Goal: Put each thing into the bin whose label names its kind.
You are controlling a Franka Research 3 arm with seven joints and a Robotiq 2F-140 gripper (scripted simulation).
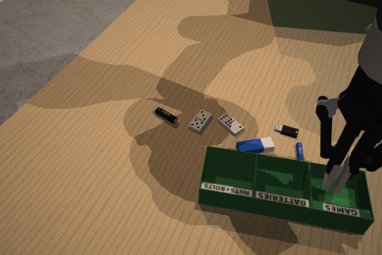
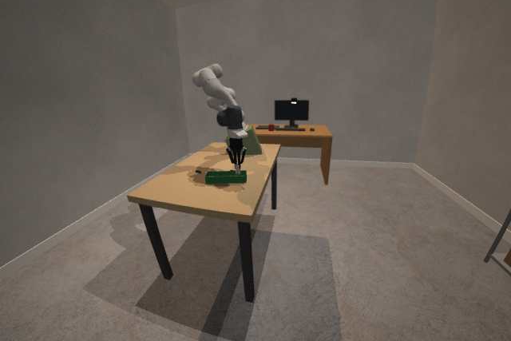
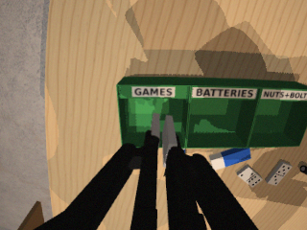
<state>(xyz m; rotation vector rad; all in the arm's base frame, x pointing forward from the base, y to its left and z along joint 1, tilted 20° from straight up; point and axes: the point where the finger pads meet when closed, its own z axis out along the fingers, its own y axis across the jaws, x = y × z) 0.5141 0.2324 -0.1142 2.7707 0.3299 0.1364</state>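
Now: the black battery 32 cm to the right of my hand and 7 cm below it. From my hand the other things lie so: blue battery (6 cm behind, 6 cm to the right, 7 cm below); black USB stick (10 cm behind, 11 cm to the right, 7 cm below); eraser (3 cm behind, 13 cm to the right, 7 cm below).
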